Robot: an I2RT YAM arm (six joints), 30 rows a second.
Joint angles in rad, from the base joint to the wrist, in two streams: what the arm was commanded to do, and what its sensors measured. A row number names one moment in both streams.
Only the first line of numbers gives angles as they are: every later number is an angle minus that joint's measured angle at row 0.
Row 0, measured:
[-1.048, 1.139, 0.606, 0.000, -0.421, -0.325]
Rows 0 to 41, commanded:
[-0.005, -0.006, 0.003, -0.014, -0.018, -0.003]
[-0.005, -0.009, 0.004, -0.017, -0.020, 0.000]
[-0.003, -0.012, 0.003, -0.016, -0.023, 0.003]
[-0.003, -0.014, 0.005, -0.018, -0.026, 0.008]
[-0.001, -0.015, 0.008, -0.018, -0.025, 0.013]
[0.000, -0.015, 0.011, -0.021, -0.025, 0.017]
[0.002, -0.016, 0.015, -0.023, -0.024, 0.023]
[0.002, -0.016, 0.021, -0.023, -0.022, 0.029]
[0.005, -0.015, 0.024, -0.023, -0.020, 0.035]
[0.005, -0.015, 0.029, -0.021, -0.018, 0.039]
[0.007, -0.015, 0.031, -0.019, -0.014, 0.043]
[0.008, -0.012, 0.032, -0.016, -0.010, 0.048]
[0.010, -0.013, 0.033, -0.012, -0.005, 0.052]
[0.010, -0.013, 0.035, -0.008, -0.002, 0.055]
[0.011, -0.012, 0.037, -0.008, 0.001, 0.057]
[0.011, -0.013, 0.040, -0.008, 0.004, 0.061]
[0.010, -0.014, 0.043, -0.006, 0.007, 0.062]
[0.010, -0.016, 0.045, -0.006, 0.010, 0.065]
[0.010, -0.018, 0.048, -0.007, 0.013, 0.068]
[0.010, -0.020, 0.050, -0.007, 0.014, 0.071]
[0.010, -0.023, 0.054, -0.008, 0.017, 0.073]
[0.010, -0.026, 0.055, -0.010, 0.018, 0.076]
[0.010, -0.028, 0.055, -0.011, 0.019, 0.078]
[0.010, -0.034, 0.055, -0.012, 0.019, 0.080]
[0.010, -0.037, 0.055, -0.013, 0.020, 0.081]
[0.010, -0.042, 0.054, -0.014, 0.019, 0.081]
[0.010, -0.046, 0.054, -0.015, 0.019, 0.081]
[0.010, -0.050, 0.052, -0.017, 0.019, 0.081]
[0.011, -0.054, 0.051, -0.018, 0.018, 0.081]
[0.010, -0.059, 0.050, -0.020, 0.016, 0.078]
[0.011, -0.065, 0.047, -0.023, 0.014, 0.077]
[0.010, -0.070, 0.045, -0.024, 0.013, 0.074]
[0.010, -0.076, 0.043, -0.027, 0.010, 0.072]
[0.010, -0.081, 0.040, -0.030, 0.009, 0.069]
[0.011, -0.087, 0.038, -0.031, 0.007, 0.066]
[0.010, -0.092, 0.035, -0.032, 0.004, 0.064]
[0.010, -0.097, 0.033, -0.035, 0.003, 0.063]
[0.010, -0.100, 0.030, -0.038, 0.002, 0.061]
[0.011, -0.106, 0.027, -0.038, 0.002, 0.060]
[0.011, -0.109, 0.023, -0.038, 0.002, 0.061]
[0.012, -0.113, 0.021, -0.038, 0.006, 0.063]
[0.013, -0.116, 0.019, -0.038, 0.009, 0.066]
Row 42, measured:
[0.006, -0.098, 0.029, -0.031, 0.004, 0.068]
